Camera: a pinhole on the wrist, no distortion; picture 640 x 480 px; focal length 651.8 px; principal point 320.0 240.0 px. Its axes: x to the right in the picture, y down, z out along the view. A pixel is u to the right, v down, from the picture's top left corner.
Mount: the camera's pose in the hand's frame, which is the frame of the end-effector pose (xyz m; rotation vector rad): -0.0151 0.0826 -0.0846 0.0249 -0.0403 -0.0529
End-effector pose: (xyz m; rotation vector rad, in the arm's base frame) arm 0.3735 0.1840 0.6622 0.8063 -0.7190 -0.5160
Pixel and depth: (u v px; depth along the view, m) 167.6 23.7 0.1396
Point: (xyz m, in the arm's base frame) 0.3032 0.2172 0.6941
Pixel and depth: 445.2 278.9 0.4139
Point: 0.1714 0.0535 0.9148
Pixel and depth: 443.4 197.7 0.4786
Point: 0.1193 -0.0139 0.9018
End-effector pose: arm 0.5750 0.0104 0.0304 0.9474 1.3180 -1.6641
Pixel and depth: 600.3 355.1 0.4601
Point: 0.6066 -0.4097 -0.1075
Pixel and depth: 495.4 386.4 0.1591
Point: 0.6619 -0.0842 -0.0200
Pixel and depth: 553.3 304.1 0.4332
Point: 0.5941 -0.3698 -0.0596
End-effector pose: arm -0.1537 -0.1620 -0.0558 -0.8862 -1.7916 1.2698
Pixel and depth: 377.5 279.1 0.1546
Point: -0.2021 -0.1757 -0.1566
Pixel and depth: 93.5 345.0 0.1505
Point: -0.1637 -0.2238 -0.1849
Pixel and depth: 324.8 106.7 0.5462
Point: -0.5397 -0.4061 -0.1245
